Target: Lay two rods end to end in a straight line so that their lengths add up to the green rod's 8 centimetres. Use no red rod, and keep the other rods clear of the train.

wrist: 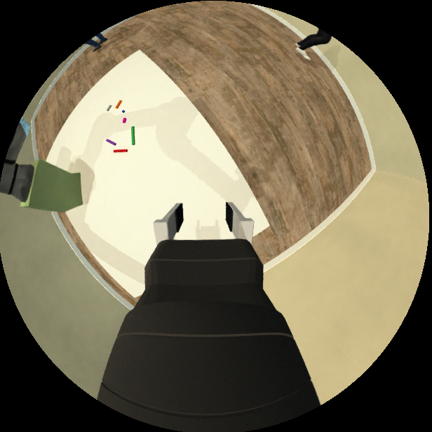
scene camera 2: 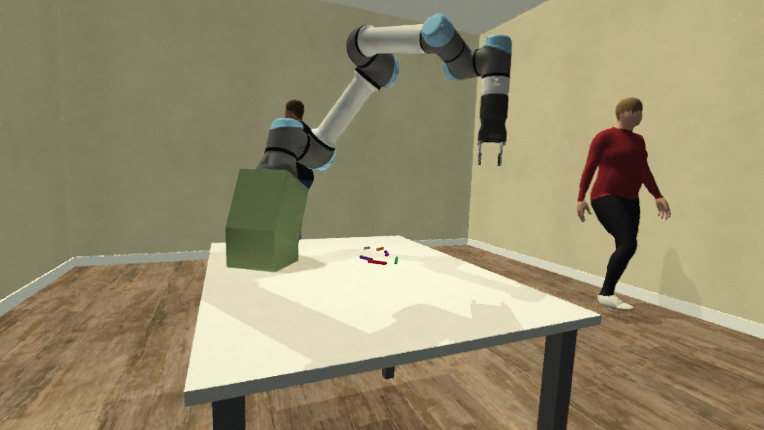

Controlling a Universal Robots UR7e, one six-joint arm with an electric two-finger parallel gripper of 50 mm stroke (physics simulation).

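Frame: origin at the arm's base, x right, y ahead, z up, level; metres.
Seen in the pictures: gripper, fingertip midpoint: (scene camera 2: 489,165); arm's base, link origin: (scene camera 2: 275,179).
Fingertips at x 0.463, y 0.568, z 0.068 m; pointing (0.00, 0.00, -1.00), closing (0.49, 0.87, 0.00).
Note:
Pixels of each thing's top centre, then the offset from my fingertips to it. Level surfaces: height alone.
- green rod, top centre: (scene camera 2: 396,258) dx -0.331, dy -0.143, dz -0.349 m
- red rod, top centre: (scene camera 2: 377,260) dx -0.316, dy -0.223, dz -0.349 m
- purple rod, top centre: (scene camera 2: 366,256) dx -0.386, dy -0.245, dz -0.349 m
- short magenta rod, top centre: (scene camera 2: 386,253) dx -0.426, dy -0.145, dz -0.349 m
- tiny blue piece, top centre: (scene camera 2: 385,250) dx -0.474, dy -0.132, dz -0.349 m
- orange rod, top centre: (scene camera 2: 380,247) dx -0.533, dy -0.137, dz -0.349 m
- grey rod, top centre: (scene camera 2: 367,246) dx -0.562, dy -0.186, dz -0.349 m
- white table, surface height: dz -0.359 m
The green rod (scene camera 2: 396,260) (wrist: 133,135) lies on the table, the longest of the rods in the wrist view. The red rod (scene camera 2: 377,262) (wrist: 120,151) lies near its lower end, and the purple rod (scene camera 2: 365,258) (wrist: 111,142) lies slanted beside the red one. A short magenta rod (scene camera 2: 386,254) (wrist: 124,120), a tiny blue piece (scene camera 2: 386,251) (wrist: 123,111), an orange rod (scene camera 2: 379,248) (wrist: 119,104) and a grey rod (scene camera 2: 366,247) (wrist: 109,108) lie apart beyond them. My gripper (scene camera 2: 489,154) (wrist: 204,211) is open and empty, high above the table, well away from the rods.
The rods lie on a white table (scene camera 2: 320,341) (wrist: 115,200). A green block-shaped pedestal (scene camera 2: 251,248) (wrist: 57,187) stands at the table's left under the arm's base. A person in a red top (scene camera 2: 617,165) is on the floor at the right. Another person (scene camera 2: 294,108) is partly hidden behind the arm.

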